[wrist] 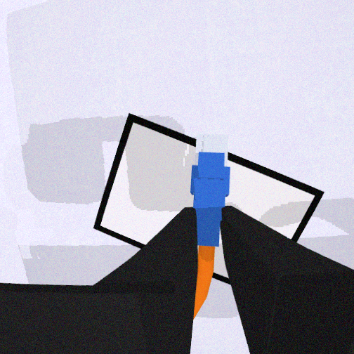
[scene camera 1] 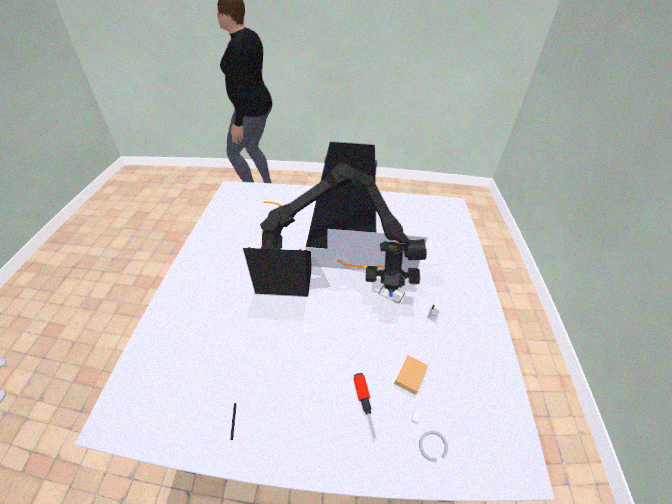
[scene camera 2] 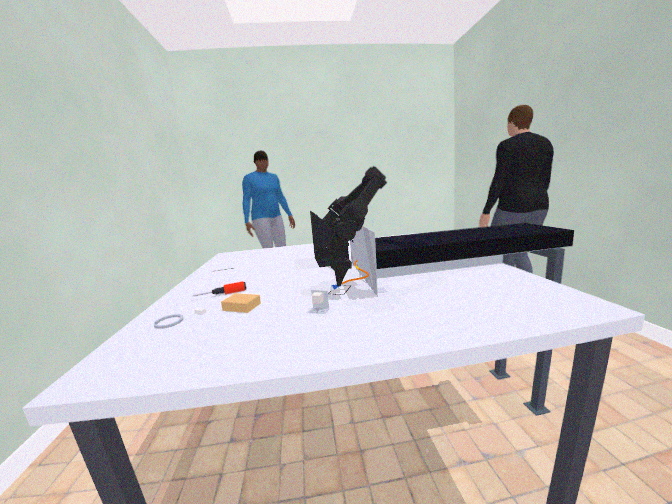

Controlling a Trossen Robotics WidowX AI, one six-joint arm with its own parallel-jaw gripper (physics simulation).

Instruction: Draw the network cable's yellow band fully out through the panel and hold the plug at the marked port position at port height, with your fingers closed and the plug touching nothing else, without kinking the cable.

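The blue plug [scene camera 1: 390, 293] [scene camera 2: 334, 286] [wrist: 210, 182] with its clear tip is between the fingers of my gripper [wrist: 207, 217], which is shut on it. The plug lies over the black-outlined white marker [wrist: 114, 172] in the wrist view, its clear tip crossing the marker's far edge; the marker is turned relative to the plug. The height gap is hard to judge. The orange cable [scene camera 1: 352, 265] [scene camera 2: 364, 275] [wrist: 204, 280] curves back from the plug to the grey panel [scene camera 1: 347, 241] [scene camera 2: 370, 263]. A small yellowish stretch shows on it in front of the panel; its ends are unclear.
A small grey block [scene camera 1: 433, 311] [scene camera 2: 319, 300] stands near the marker. An orange-tan block [scene camera 1: 410, 374] [scene camera 2: 241, 303], a red screwdriver [scene camera 1: 362, 387] [scene camera 2: 235, 287], a grey ring [scene camera 1: 421, 445] and a black rod [scene camera 1: 233, 421] lie farther off. A black upright board [scene camera 1: 279, 273] stands beside the panel.
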